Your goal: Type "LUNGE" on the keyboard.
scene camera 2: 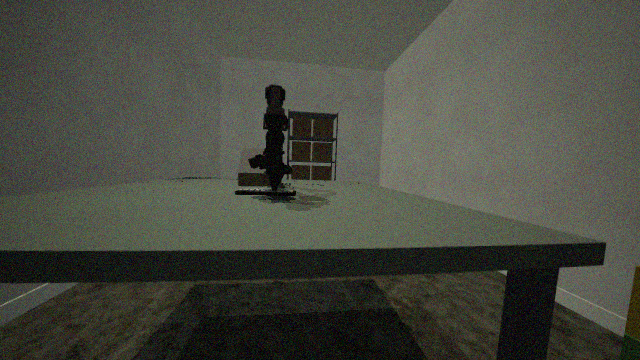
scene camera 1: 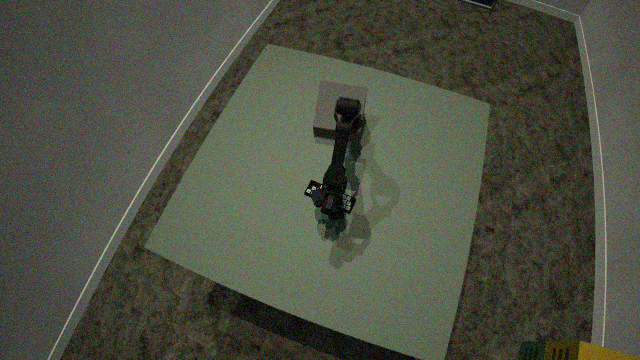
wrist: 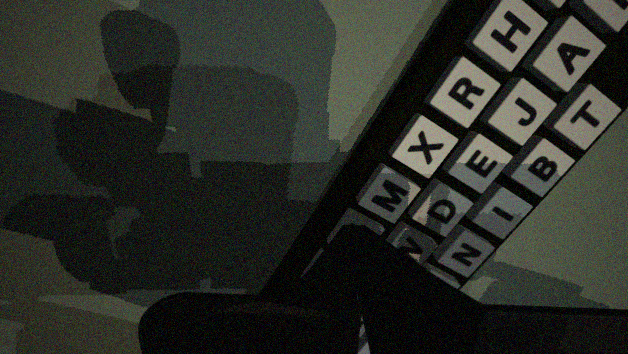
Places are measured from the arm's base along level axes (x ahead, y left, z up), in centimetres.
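Pixels of known places: gripper, fingertip midpoint: [scene camera 2: 274, 191] [wrist: 352, 236].
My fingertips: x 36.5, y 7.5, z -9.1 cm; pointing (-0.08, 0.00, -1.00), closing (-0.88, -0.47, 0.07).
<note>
Ahead of a thing's pixels: the offset from my fingertips to its middle. Level surfaces: height alone.
The black keyboard {dx -2.2, dy -3.0, dz -0.5 cm} [scene camera 1: 348, 203] [scene camera 2: 247, 192] [wrist: 397, 102] lies slanted on the table under the arm, with pale square keys. In the wrist view the N key {dx -4.2, dy -1.5, dz +0.0 cm} [wrist: 467, 252] and the E key {dx -2.2, dy -4.5, dz +0.0 cm} [wrist: 480, 162] show near the M, D, X and I keys. The U key {dx -0.1, dy +0.0, dz -0.3 cm} [wrist: 356, 219] is mostly hidden; no L or G can be read. My gripper [scene camera 2: 275, 188] [wrist: 352, 236] is shut and empty, pointing down at the keyboard. Its dark fingertips cover keys beside the W and N keys. I cannot tell which key lies under the tip, or whether it touches.
A grey-brown block [scene camera 1: 326, 102] [scene camera 2: 251, 179] stands by the arm's base on the pale green table {dz -1.4 cm} [scene camera 1: 225, 175] [scene camera 2: 375, 225]. A shelf rack [scene camera 2: 337, 145] with brown boxes stands behind. A yellow and green object [scene camera 1: 600, 351] is at the lower right. The arm's shadow falls across table and keys.
</note>
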